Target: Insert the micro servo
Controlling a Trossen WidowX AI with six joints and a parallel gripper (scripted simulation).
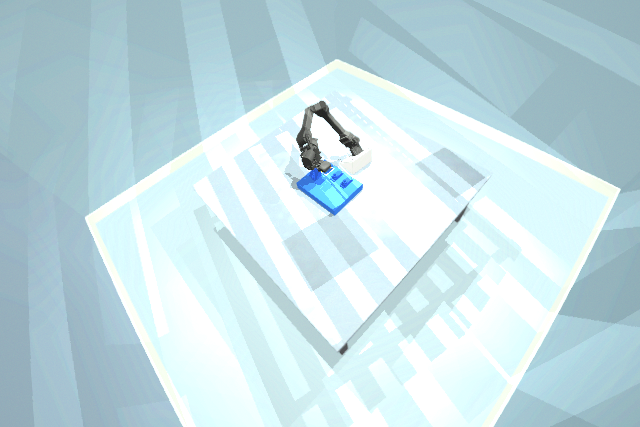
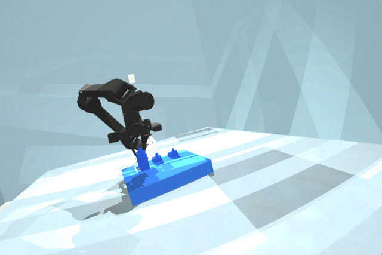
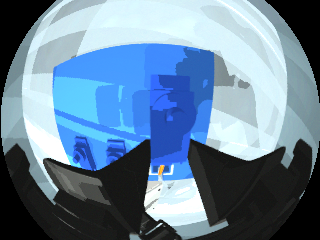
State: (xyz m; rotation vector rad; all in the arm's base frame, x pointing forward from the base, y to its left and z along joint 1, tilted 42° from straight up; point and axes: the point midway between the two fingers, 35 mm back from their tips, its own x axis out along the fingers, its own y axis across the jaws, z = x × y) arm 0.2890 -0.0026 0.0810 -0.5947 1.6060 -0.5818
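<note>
Right now the blue deck is 9 cm below my gripper tip, 8 cm to the left of it and 3 cm ahead of it.
</note>
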